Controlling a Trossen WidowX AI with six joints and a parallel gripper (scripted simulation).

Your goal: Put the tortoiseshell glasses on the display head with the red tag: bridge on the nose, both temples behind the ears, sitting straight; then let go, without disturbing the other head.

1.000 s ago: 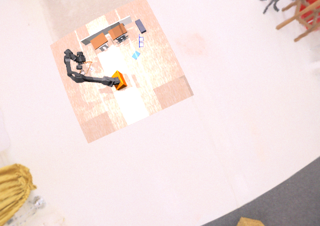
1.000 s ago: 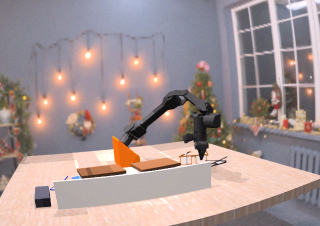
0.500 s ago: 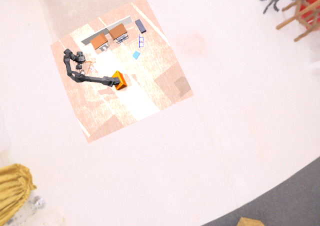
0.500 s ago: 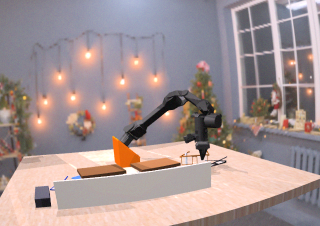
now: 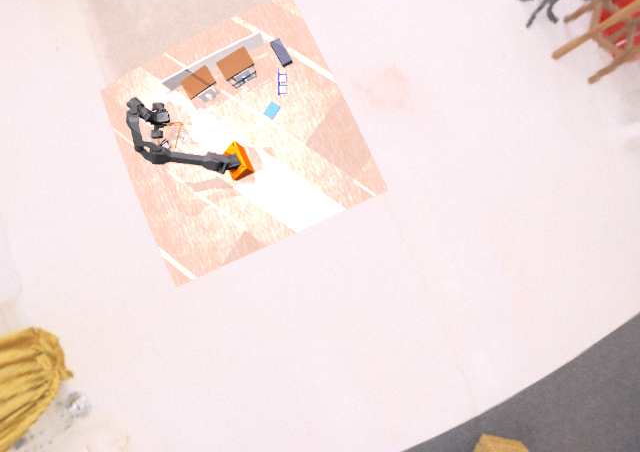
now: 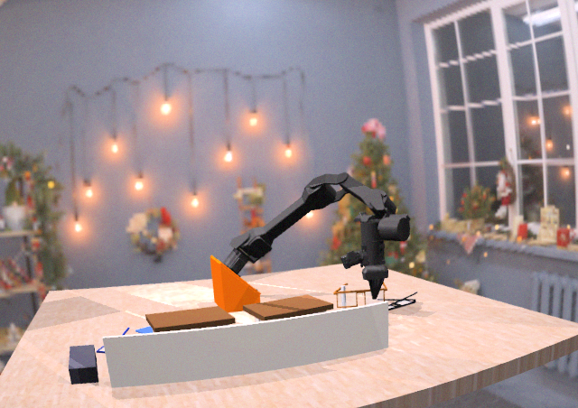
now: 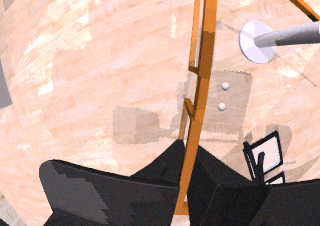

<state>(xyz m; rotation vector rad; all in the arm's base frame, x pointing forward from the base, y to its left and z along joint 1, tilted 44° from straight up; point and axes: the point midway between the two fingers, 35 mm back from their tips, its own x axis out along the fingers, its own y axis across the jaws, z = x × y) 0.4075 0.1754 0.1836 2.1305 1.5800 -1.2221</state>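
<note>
My gripper tip is now 10 cm past the disc, 4 cm to the left of it and 3 cm above it. From my gripper tip the other things lie so: white panel: 40 cm to the right, 18 cm ahead; display head: 50 cm to the right, 4 cm ahead; blue square: 54 cm to the right, 23 cm behind, 6 cm below.
</note>
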